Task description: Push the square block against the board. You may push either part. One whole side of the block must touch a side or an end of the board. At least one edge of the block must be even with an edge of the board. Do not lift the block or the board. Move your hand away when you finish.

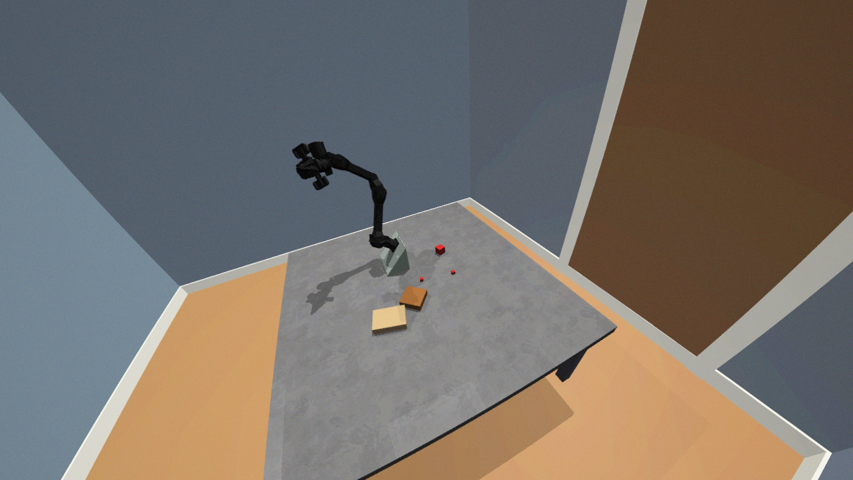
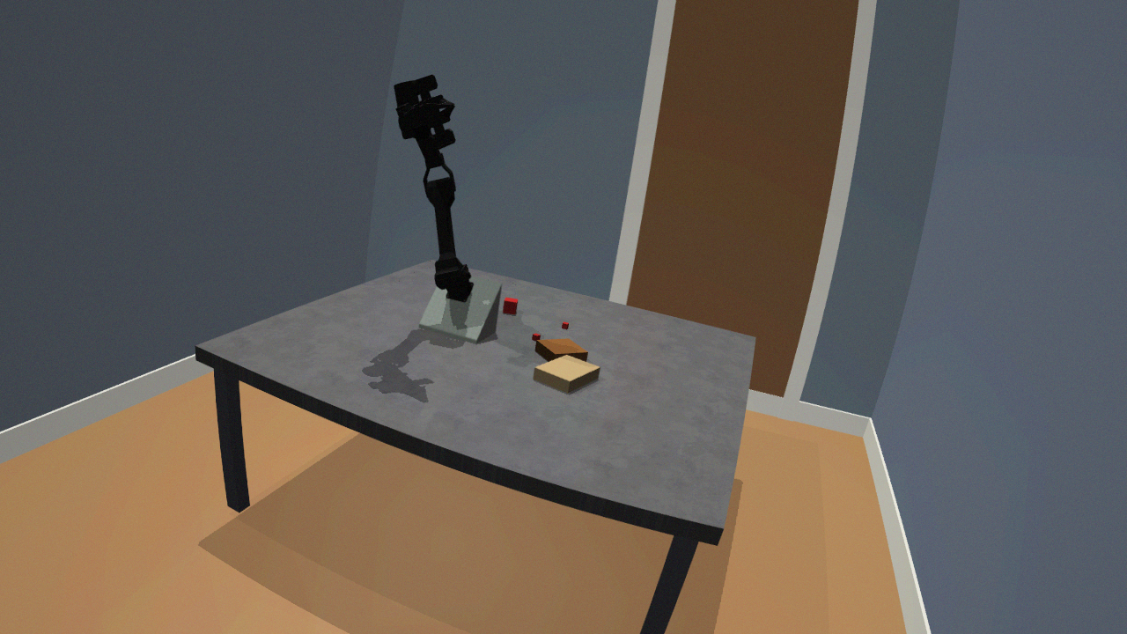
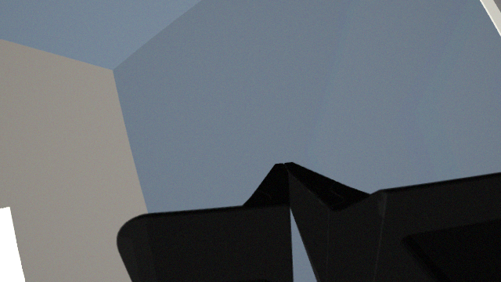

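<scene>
Right now my gripper tip is 610 mm above the square block, 280 mm to the right of it and 270 mm short of it. Also, from my gripper tip: tan board: 610 mm below, 330 mm ahead, 150 mm to the left.
</scene>
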